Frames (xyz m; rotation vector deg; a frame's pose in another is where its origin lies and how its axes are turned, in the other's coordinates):
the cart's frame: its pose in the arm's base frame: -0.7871 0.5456 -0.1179 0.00 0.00 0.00
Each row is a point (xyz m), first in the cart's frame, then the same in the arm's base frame.
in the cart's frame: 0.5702 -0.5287 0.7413
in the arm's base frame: -0.2169 0.0169 0.6234
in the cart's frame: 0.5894 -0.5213 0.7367
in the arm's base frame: -0.1977 0.0243 0.6188
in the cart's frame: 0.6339 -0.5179 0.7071
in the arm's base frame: -0.1532 0.0277 0.5892
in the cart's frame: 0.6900 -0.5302 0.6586
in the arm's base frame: -0.0971 0.0154 0.5407
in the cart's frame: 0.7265 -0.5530 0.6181
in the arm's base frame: -0.0606 -0.0074 0.5002
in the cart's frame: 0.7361 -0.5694 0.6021
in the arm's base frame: -0.0510 -0.0238 0.4842
